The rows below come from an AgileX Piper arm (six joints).
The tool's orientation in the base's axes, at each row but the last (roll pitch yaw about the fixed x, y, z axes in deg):
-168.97 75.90 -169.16
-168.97 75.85 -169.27
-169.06 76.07 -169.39
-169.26 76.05 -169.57
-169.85 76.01 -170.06
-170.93 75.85 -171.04
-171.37 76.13 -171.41
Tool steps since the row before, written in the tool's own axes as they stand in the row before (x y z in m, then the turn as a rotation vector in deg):
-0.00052 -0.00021 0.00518 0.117 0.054 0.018
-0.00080 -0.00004 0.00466 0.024 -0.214 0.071
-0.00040 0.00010 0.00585 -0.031 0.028 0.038
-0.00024 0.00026 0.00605 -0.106 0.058 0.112
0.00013 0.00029 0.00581 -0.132 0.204 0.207
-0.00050 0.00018 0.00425 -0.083 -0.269 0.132
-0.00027 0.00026 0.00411 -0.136 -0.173 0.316
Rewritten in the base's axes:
0.00515 -0.00023 -0.00072 -0.011 0.048 -0.120
0.00472 -0.00005 -0.00034 0.063 -0.216 -0.030
0.00578 0.00005 -0.00100 0.044 0.029 0.020
0.00593 0.00021 -0.00121 0.134 0.061 0.074
0.00561 0.00023 -0.00152 0.232 0.208 0.070
0.00424 0.00017 -0.00055 0.149 -0.267 0.059
0.00406 0.00025 -0.00072 0.340 -0.170 0.063

